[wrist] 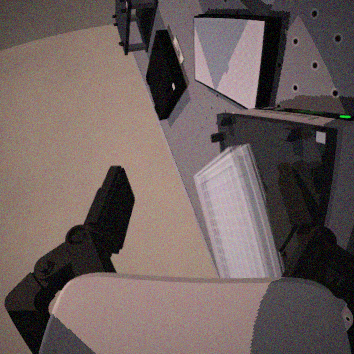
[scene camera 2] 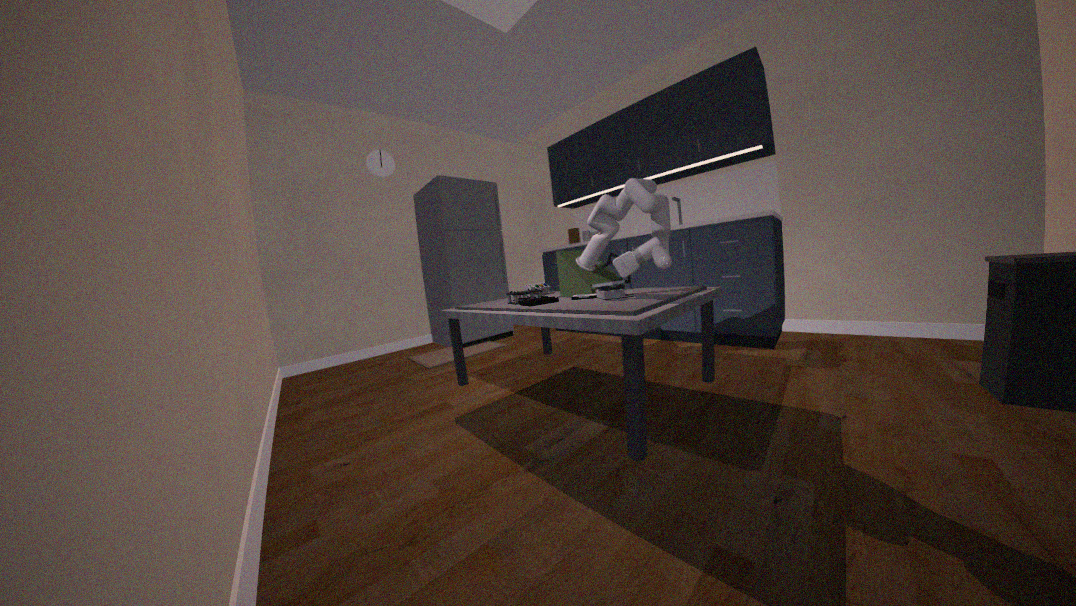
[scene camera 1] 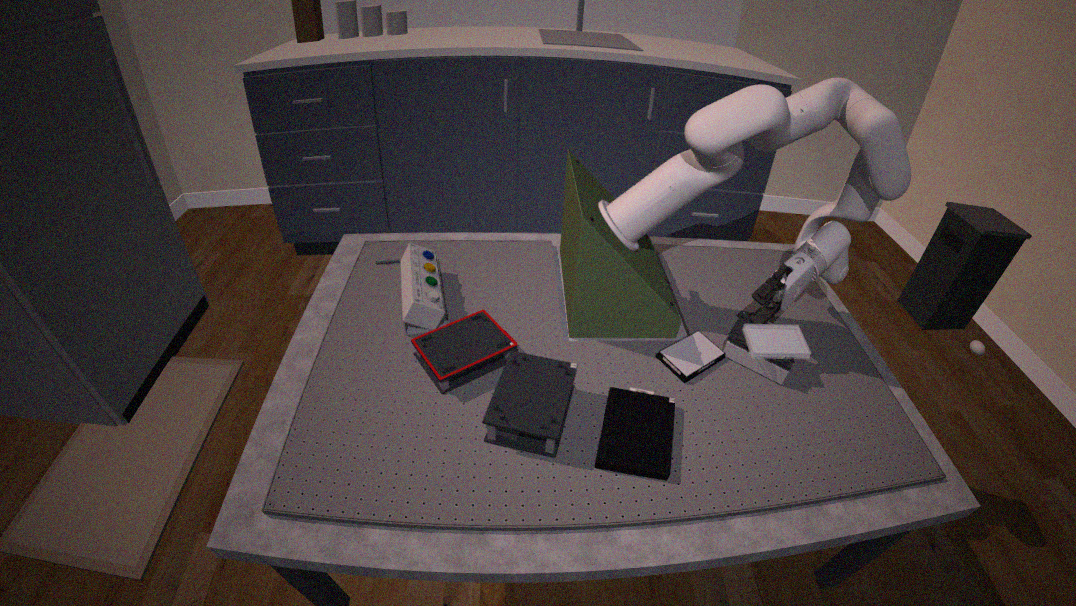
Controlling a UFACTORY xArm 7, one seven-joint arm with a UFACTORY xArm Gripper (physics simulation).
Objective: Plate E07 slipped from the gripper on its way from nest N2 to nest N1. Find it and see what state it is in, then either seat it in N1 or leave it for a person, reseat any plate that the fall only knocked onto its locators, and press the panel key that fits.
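Pixels of known places: gripper, fingertip midpoint: [wrist: 198,181] [scene camera 2: 606,276] [scene camera 1: 755,312]; arm's base, link origin: [scene camera 2: 585,264] [scene camera 1: 617,226].
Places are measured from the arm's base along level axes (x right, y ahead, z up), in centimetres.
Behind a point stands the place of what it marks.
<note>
A pale, clear plate [scene camera 1: 777,341] {x -33.9, y 20.2, z -9.7 cm} [wrist: 240,215] {x -32.3, y 16.0, z -9.8 cm} lies skewed over one side of a dark right-hand unit with a light side wall [scene camera 1: 756,362] {x -30.6, y 21.6, z -14.6 cm} [wrist: 312,155] {x -30.2, y 10.5, z -11.8 cm}; its label and contents are unreadable. My gripper [wrist: 198,181] {x -29.3, y 14.7, z -7.3 cm} is open and empty, with one finger over the dark unit and the other left of the plate. A red-outlined dark platform [scene camera 1: 463,344] {x 27.1, y 25.5, z -13.3 cm} and another dark raised platform [scene camera 1: 530,395] {x 13.3, y 37.3, z -11.4 cm} stand left of centre; I cannot tell which is N1 or N2. The white key panel [scene camera 1: 416,289] {x 38.8, y 15.8, z -9.2 cm} has blue, yellow and green keys at the back left.
A black slab [scene camera 1: 637,432] {x -5.0, y 40.1, z -15.2 cm} [wrist: 165,75] {x -9.0, y 32.8, z -14.7 cm} lies at the front. A white-topped black block [scene camera 1: 690,355] {x -16.8, y 19.9, z -15.7 cm} [wrist: 227,55] {x -18.2, y 17.8, z -15.8 cm} lies left of the right-hand unit. The green wedge-shaped arm mount [scene camera 1: 617,301] {x -0.9, y 13.9, z -8.8 cm} stands behind them. The table edge runs beneath the wrist view's left side.
</note>
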